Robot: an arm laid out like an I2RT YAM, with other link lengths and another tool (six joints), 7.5 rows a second.
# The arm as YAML. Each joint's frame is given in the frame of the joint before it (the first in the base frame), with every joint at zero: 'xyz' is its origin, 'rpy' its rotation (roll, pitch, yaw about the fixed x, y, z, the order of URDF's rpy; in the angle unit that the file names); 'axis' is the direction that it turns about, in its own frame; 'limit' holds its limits. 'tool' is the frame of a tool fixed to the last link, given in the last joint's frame.
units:
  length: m
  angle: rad
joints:
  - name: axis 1
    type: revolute
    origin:
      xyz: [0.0, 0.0, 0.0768]
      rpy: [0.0, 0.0, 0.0]
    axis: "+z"
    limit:
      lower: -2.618
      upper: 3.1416
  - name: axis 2
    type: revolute
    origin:
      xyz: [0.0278, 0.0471, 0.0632]
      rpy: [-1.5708, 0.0, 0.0]
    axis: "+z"
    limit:
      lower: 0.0
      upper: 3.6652
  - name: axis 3
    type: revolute
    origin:
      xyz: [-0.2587, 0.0, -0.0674]
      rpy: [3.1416, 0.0, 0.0]
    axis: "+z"
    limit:
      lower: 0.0
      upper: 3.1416
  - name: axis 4
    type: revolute
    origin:
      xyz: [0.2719, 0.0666, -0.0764]
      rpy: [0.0, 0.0, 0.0]
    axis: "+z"
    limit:
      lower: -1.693
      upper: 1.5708
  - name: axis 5
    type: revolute
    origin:
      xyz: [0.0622, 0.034, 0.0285]
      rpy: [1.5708, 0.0, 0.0]
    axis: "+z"
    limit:
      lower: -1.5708
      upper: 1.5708
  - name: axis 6
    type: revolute
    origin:
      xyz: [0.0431, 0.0, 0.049]
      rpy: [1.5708, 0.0, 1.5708]
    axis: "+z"
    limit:
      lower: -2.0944
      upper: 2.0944
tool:
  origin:
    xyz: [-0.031, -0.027, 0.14]
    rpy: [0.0, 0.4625, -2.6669]
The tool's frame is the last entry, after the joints.
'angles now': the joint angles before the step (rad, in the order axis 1, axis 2, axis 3, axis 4, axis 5, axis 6). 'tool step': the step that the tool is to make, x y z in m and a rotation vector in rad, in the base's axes. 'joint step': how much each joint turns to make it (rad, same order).
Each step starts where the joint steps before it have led.
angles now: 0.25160, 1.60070, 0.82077, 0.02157, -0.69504, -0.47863
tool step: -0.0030, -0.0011, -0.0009, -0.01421, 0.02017, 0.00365
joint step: 0.00000, -0.00511, 0.00917, -0.04467, 0.00350, -0.01144
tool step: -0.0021, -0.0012, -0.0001, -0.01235, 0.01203, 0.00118
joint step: -0.00018, -0.00654, 0.00639, -0.03361, 0.00548, -0.00936
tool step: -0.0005, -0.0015, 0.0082, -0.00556, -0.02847, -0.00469
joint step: 0.00018, -0.03320, -0.00478, -0.00645, 0.01233, -0.00671
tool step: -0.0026, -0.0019, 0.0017, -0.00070, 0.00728, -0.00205
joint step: -0.00363, -0.01438, -0.00428, -0.01760, -0.00191, -0.00043
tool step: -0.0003, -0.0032, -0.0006, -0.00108, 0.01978, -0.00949
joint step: -0.00826, -0.00311, 0.00142, -0.02120, -0.00183, 0.00445
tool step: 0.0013, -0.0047, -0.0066, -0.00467, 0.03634, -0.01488
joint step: -0.01296, 0.01560, 0.00313, -0.02072, -0.00154, 0.00516
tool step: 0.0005, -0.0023, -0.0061, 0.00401, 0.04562, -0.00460
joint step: -0.01032, 0.02597, 0.01208, -0.02590, -0.01431, 0.00607
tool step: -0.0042, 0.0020, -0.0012, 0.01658, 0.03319, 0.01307
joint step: -0.00030, 0.01181, 0.00489, -0.01845, -0.02657, 0.00538
